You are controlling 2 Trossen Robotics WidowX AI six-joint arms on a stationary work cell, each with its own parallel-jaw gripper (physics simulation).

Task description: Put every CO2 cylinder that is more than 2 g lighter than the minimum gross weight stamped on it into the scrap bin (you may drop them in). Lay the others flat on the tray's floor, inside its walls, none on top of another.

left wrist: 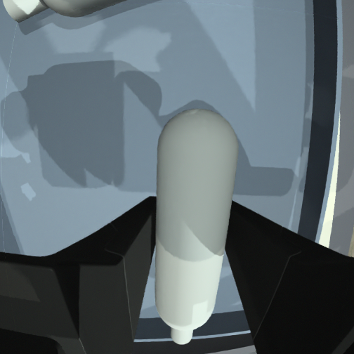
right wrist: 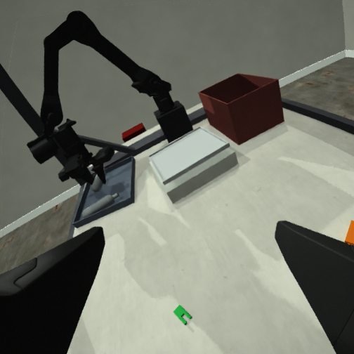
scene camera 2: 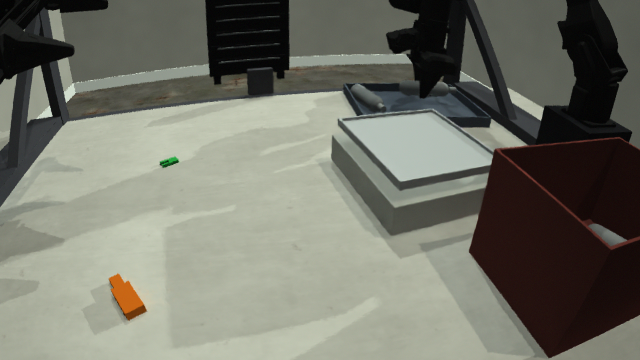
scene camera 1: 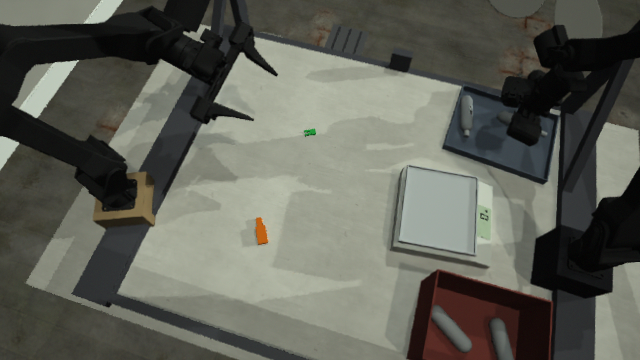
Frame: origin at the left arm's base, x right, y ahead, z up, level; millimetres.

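Seen in the pictures: left gripper, fingertip midpoint: [scene camera 2: 420, 95]; right gripper, fingertip midpoint: [scene camera 2: 91, 26] [scene camera 1: 265, 97]; left arm's base at its link origin: [scene camera 2: 588, 118] [scene camera 1: 586, 257]; right arm's base at its link origin: [scene camera 1: 120, 195].
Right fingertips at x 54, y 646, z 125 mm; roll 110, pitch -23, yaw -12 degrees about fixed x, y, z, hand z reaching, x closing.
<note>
Pixels of each thing's top centre, then the offset from my right fingertips to it. "*": a spot on its surface instead.
- grey cylinder at its top centre: [scene camera 2: 428, 81] [scene camera 1: 524, 121] dx +251, dy -520, dz -173 mm
- blue tray at its top centre: [scene camera 2: 414, 98] [scene camera 1: 503, 129] dx +234, dy -485, dz -201 mm
- red bin at its top centre: [scene camera 2: 617, 177] [scene camera 1: 490, 329] dx -242, dy -485, dz -101 mm
- scale at a spot on its surface: [scene camera 2: 415, 145] [scene camera 1: 433, 211] * dx -44, dy -362, dz -159 mm
- orange block at its top centre: [scene camera 2: 122, 290] [scene camera 1: 260, 229] dx -180, dy -35, dz -212 mm
- small green piece at its top centre: [scene camera 2: 169, 160] [scene camera 1: 309, 132] dx +84, dy -51, dz -218 mm
My left gripper [scene camera 1: 523, 131] [scene camera 2: 425, 91] [left wrist: 188, 206] is shut on a grey cylinder [scene camera 1: 505, 118] [scene camera 2: 409, 89] [left wrist: 196, 175], held level inside the blue tray [scene camera 1: 495, 164] [scene camera 2: 476, 121] [right wrist: 133, 181]; whether it touches the floor I cannot tell. Another cylinder [scene camera 1: 466, 114] [scene camera 2: 367, 97] [right wrist: 100, 205] lies flat in the tray, apart from the held one. Two cylinders [scene camera 1: 451, 329] [scene camera 1: 501, 337] lie in the red bin [scene camera 1: 422, 320] [scene camera 2: 540, 240] [right wrist: 255, 115]. The scale [scene camera 1: 437, 210] [scene camera 2: 415, 145] is bare; its display reads 0. No stamp is readable. My right gripper [scene camera 1: 265, 97] [right wrist: 191, 232] is open and empty.
The scale stands between tray and bin. An orange block [scene camera 1: 261, 232] [scene camera 2: 127, 296] and a small green piece [scene camera 1: 310, 132] [scene camera 2: 169, 161] [right wrist: 182, 314] lie on the table, away from the tray. A dark frame post stands by the tray's right side in scene camera 1.
</note>
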